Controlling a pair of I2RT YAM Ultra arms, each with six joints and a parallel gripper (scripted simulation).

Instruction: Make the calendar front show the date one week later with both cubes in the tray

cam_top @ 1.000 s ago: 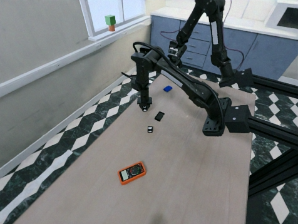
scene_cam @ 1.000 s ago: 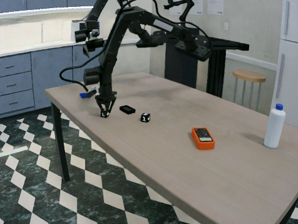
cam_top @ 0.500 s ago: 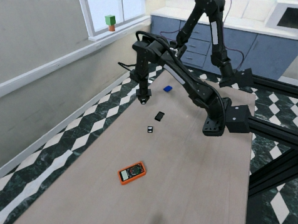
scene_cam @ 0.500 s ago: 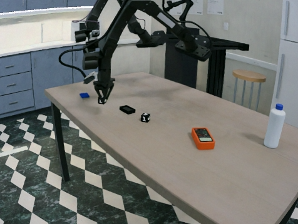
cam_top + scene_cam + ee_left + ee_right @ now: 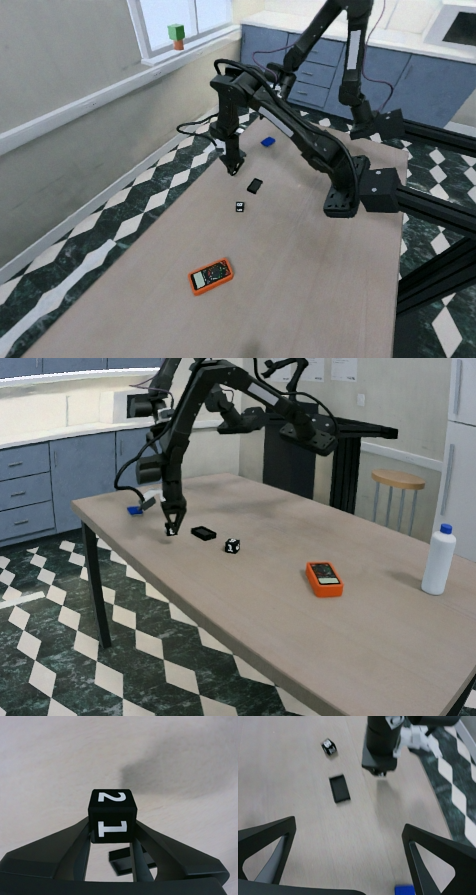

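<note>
My left hand is 11 cm past the black calendar tray, 4 cm above it and 1 cm to the left of it. From my left hand the other things lie so: flat blue object 34 cm to the right, 4 cm below, 3 cm behind; then white bottle 66 cm to the left, 38 cm behind, 3 cm above.
</note>
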